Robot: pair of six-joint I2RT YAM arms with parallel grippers.
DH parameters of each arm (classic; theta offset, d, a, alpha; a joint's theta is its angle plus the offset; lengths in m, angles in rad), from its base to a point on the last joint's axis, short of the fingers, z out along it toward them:
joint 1: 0 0.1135 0.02 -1.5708
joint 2: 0 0 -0.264 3.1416
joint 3: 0.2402 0 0.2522 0
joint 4: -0.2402 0 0.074 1.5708
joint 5: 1.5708 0 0 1.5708
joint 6: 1.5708 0.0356 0 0
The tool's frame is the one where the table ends.
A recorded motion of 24 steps. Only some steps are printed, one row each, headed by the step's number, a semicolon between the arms.
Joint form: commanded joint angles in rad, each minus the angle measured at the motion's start. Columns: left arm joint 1, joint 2, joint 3, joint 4, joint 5, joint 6; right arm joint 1, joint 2, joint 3, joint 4, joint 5, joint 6.
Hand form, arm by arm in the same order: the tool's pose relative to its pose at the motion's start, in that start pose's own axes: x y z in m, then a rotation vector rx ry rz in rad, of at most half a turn. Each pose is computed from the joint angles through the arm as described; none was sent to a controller.
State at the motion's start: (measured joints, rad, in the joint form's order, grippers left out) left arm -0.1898 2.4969 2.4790 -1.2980 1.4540 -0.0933; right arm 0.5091 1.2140 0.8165 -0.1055 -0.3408 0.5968
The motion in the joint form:
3: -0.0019 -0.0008 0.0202 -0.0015 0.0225 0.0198; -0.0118 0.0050 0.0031 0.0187 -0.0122 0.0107
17: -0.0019 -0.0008 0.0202 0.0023 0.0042 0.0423; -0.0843 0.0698 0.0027 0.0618 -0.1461 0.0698
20: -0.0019 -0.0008 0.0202 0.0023 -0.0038 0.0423; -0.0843 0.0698 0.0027 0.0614 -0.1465 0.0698
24: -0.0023 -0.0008 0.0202 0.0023 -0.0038 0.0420; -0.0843 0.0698 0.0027 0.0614 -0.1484 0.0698
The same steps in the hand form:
3: -0.0009 -0.0065 0.0003 0.0229 0.0017 0.0394; -0.0037 -0.0011 0.0000 -0.0115 -0.0136 0.0103
17: -0.0012 -0.0059 0.0003 0.0047 -0.0005 0.0657; -0.0107 -0.0210 0.0086 -0.0652 0.0334 0.1093
20: -0.0013 -0.0056 0.0003 -0.0032 -0.0012 0.0657; -0.0107 -0.0210 0.0086 -0.0654 0.0339 0.1095
24: -0.0013 -0.0056 0.0005 -0.0031 -0.0008 0.0654; -0.0106 -0.0209 0.0086 -0.0669 0.0350 0.1094

